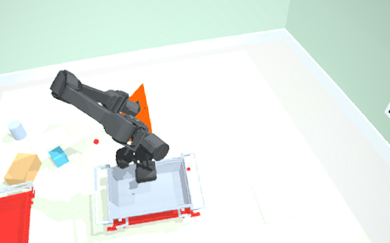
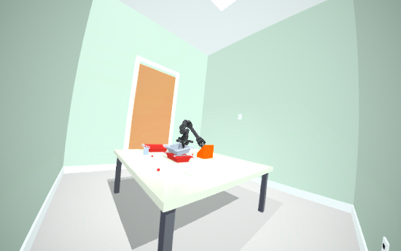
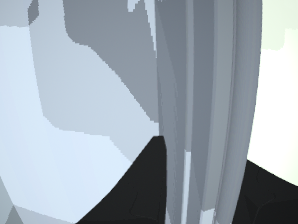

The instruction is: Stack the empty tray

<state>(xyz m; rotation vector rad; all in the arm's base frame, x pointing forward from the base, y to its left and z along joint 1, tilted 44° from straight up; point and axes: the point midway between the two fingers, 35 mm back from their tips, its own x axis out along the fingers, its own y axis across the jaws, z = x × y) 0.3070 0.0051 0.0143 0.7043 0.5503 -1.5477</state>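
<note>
My gripper tip is 80 mm short of the grey tray, 10 mm to the left of it and 20 mm below it. Round my gripper tip: tan block 200 mm behind, 460 mm to the right, 80 mm below; then cyan cube 240 mm behind, 320 mm to the right, 80 mm below.
</note>
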